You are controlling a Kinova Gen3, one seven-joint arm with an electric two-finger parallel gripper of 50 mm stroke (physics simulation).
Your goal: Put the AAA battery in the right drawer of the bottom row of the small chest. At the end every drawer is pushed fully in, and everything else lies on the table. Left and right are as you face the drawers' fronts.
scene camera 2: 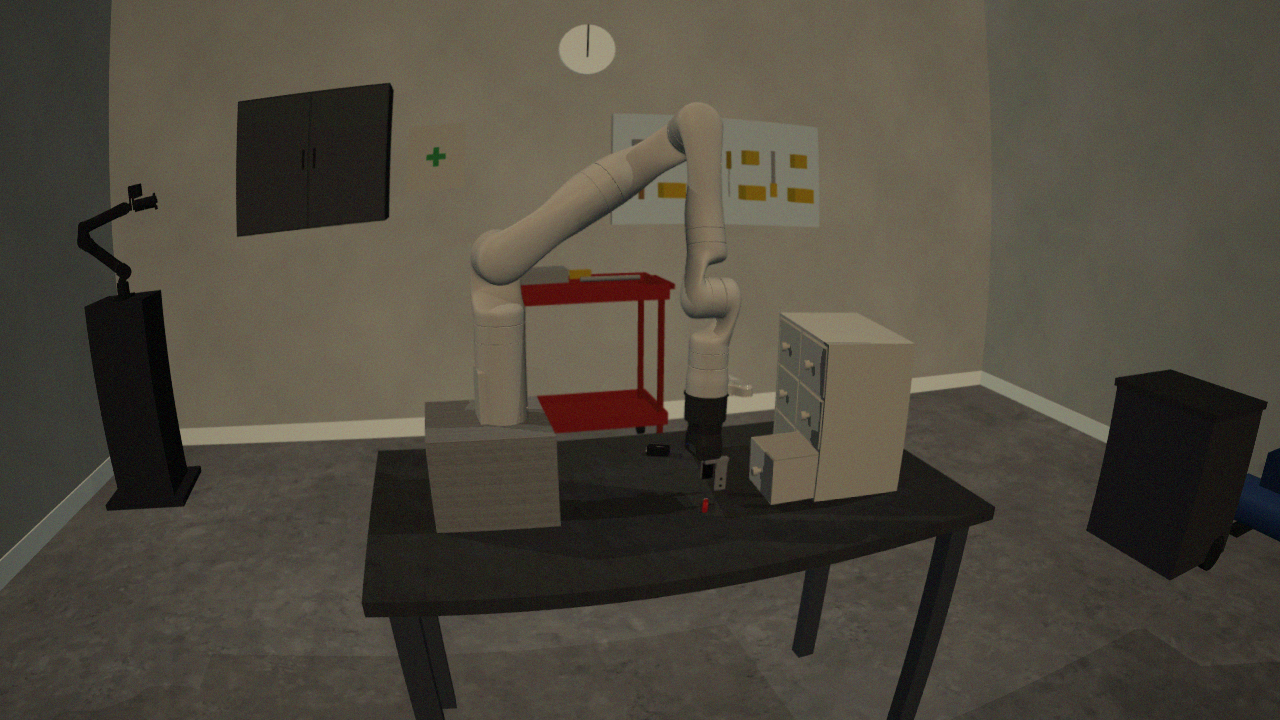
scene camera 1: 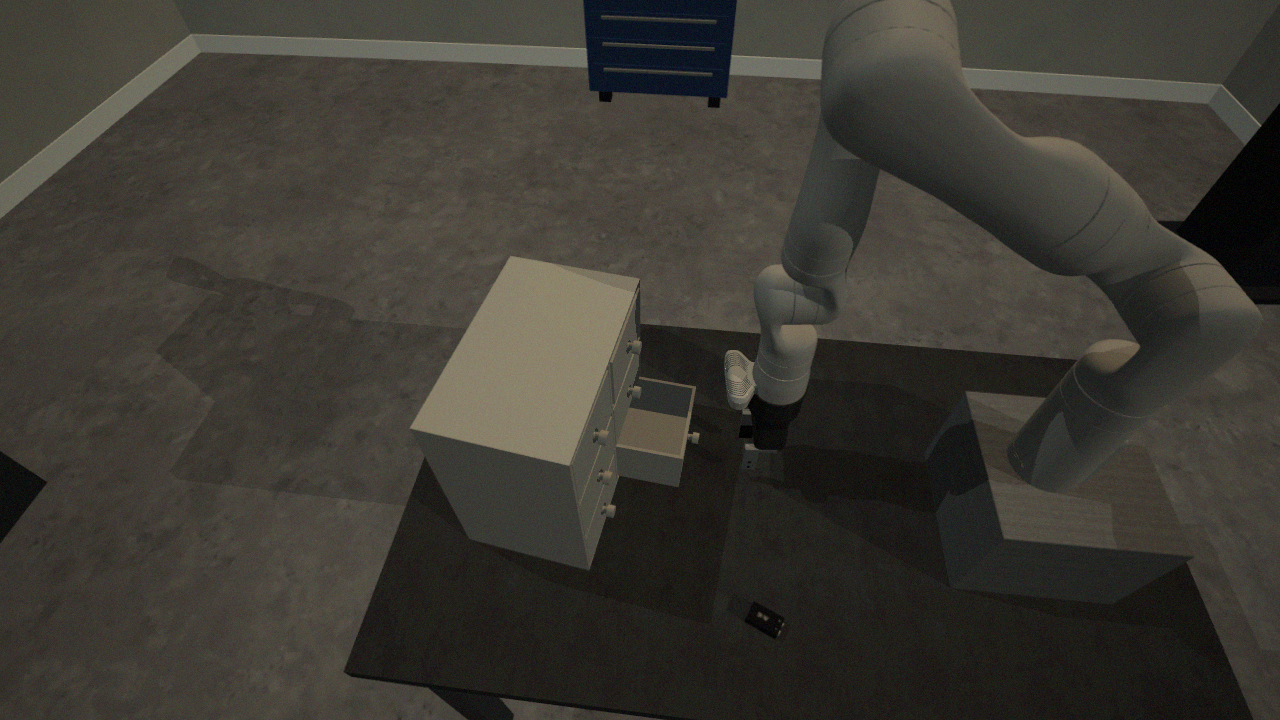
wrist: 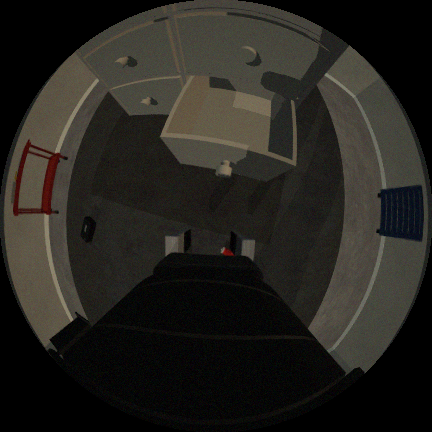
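Where they show: gripper, fingertip midpoint: [scene camera 2: 712,483] [scene camera 1: 746,451] [wrist: 209,238]; arm's base, link origin: [scene camera 2: 502,417] [scene camera 1: 1043,461].
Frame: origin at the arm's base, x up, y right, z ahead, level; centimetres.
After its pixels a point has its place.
The AAA battery [scene camera 2: 705,505] @[y 14.1, x -16.2, z 33.3 cm] [wrist: 227,252] @[y 12.0, x -16.2, z 34.4 cm], red with a pale end, lies on the table in front of the chest. In scene camera 1 it does not show. My gripper [scene camera 1: 748,438] @[y 9.5, x -14.1, z 36.8 cm] [scene camera 2: 713,472] @[y 9.5, x -14.1, z 36.8 cm] [wrist: 209,238] @[y 9.5, x -14.1, z 36.8 cm] is open and empty, fingers pointing down, a little above the table close to the battery. In the wrist view the battery shows partly behind the gripper body, nearer the right finger. The small white chest [scene camera 1: 528,358] @[y 5.6, x 13.4, z 67.2 cm] [scene camera 2: 863,411] @[y 21.9, x 0.5, z 62.1 cm] [wrist: 210,45] has its bottom right drawer [scene camera 1: 648,464] @[y 5.3, x -11.4, z 52.4 cm] [scene camera 2: 792,472] @[y 18.4, x -10.6, z 48.9 cm] [wrist: 197,150] @[y 7.9, x -10.7, z 46.8 cm] pulled out; its visible floor holds no battery. The other drawers look closed.
A small black object with a pale label [scene camera 1: 765,619] @[y -16.1, x -15.5, z 36.2 cm] [scene camera 2: 657,450] @[y -14.7, x -15.9, z 35.6 cm] [wrist: 88,229] @[y -14.5, x -15.5, z 36.3 cm] lies on the table, off toward the chest's left side. The arm's block base [scene camera 1: 1056,559] @[y -11.6, x -4.3, z 0.6 cm] [scene camera 2: 496,483] @[y 10.6, x -8.0, z -3.9 cm] stands opposite the drawer fronts. The open drawer's knob [scene camera 1: 693,437] @[y 10.4, x -11.7, z 45.4 cm] [wrist: 224,169] @[y 10.9, x -11.6, z 44.9 cm] sticks out toward the gripper.
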